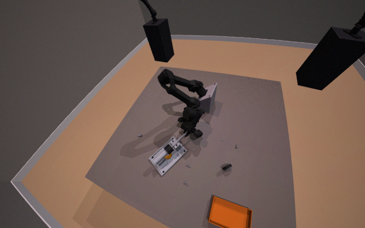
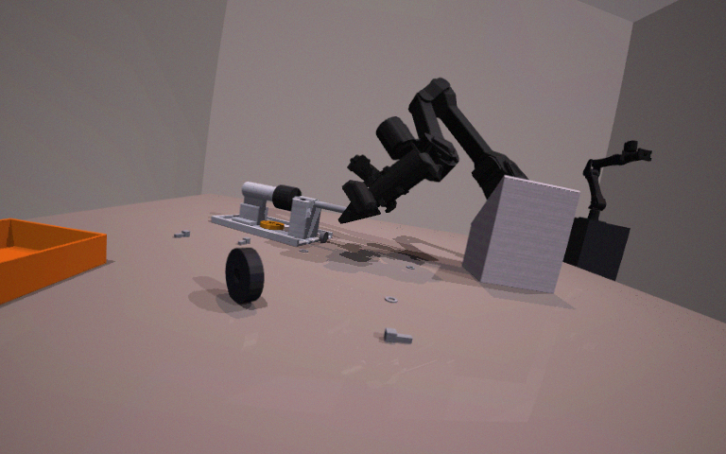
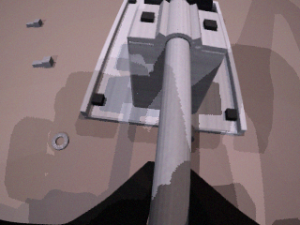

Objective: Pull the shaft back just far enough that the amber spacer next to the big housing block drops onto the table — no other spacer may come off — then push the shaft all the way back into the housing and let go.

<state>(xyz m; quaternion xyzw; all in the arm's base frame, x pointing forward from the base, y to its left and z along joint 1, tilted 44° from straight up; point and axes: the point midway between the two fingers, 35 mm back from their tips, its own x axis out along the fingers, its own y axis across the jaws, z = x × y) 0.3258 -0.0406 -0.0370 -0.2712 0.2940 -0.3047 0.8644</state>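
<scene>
My gripper tip is now 6 cm short of the thin grey shaft, 2 cm to the left of it and 2 cm below it. Also, from my gripper tip: orange tray: 40 cm to the left, 30 cm ahead, 5 cm below; amber spacer: 16 cm ahead, 6 cm to the right, 4 cm below.
</scene>
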